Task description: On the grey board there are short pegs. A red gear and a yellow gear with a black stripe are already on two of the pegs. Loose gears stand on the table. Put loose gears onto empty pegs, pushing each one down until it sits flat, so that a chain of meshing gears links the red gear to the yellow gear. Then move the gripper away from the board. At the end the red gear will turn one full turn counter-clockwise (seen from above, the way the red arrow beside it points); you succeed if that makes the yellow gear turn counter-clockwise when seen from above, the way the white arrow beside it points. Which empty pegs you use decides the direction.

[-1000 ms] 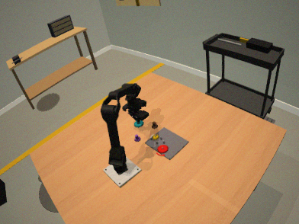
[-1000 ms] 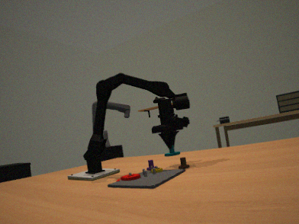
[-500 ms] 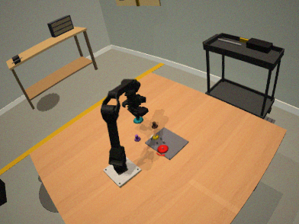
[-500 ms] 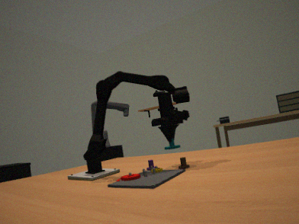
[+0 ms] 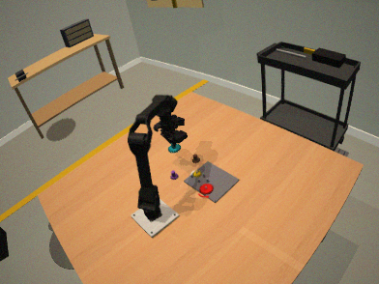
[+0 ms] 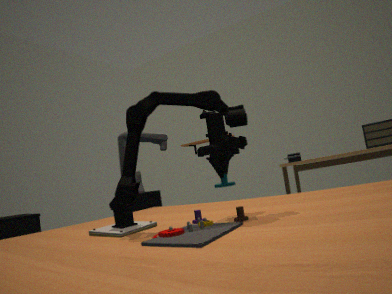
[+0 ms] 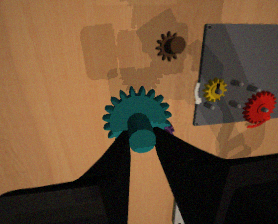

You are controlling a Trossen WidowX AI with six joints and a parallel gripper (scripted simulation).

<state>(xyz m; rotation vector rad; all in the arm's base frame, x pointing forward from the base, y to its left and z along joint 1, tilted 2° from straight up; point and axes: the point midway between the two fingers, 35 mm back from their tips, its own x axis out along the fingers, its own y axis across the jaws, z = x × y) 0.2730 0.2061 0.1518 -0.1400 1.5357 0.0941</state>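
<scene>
Right now my gripper tip is 140 mm to the left of the yellow gear, 110 mm above it and 20 mm short of it. Also, from my gripper tip: teal gear: 10 mm below; then purple gear: 110 mm below, 70 mm to the right, 70 mm behind; then brown gear: 110 mm below, 80 mm ahead, 50 mm to the right.
</scene>
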